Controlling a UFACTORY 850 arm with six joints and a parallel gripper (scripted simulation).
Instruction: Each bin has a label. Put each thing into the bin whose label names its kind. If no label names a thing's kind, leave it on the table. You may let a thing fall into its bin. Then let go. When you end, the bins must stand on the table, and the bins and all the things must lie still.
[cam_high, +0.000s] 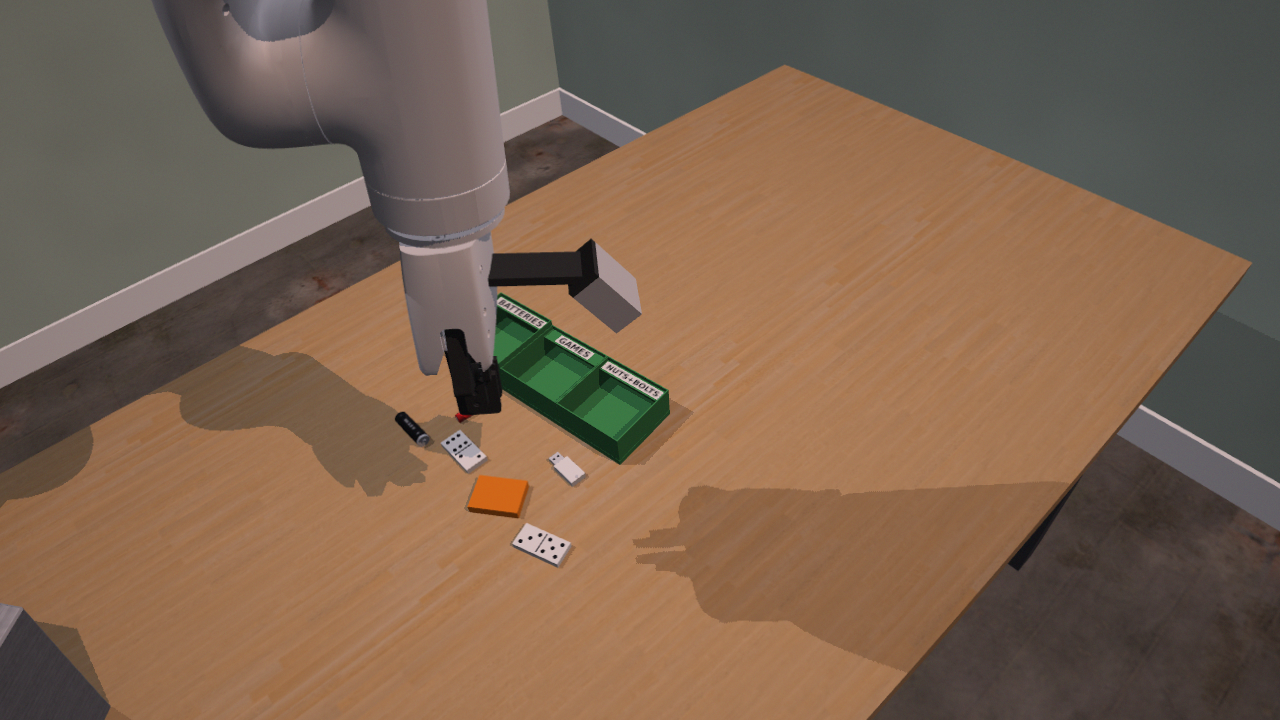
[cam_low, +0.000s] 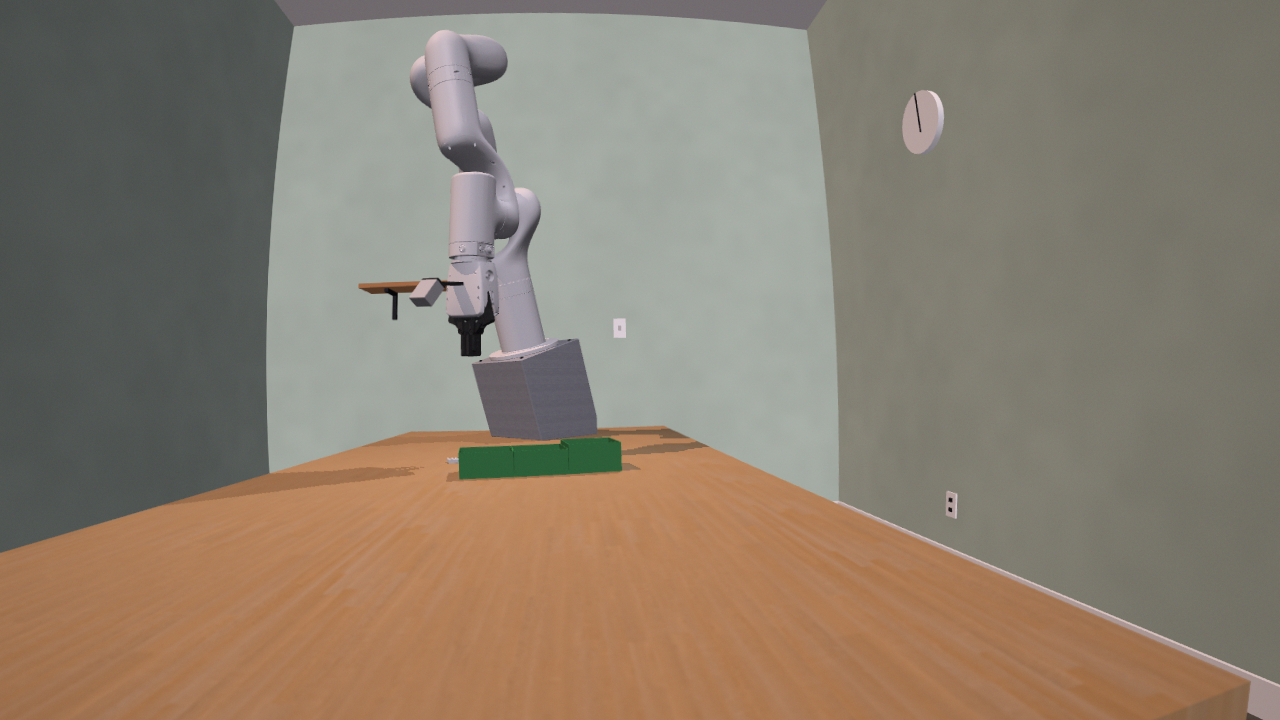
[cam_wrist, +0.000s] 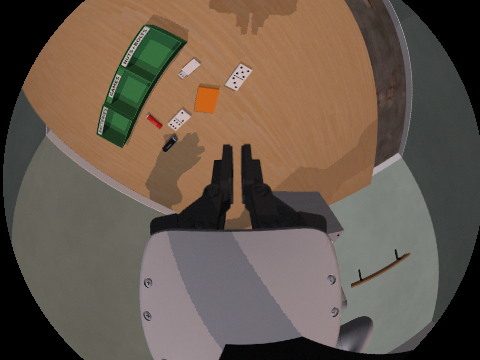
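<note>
The green bin row lies 190 mm below my hand, 150 mm ahead of it and 120 mm to the left of it. From my hand the other things lie so: orange flat block: 210 mm below, 50 mm to the left, 10 mm ahead; red battery: 210 mm below, 160 mm to the left, 60 mm ahead; white USB stick: 210 mm below, 80 mm ahead, 30 mm to the left.
</note>
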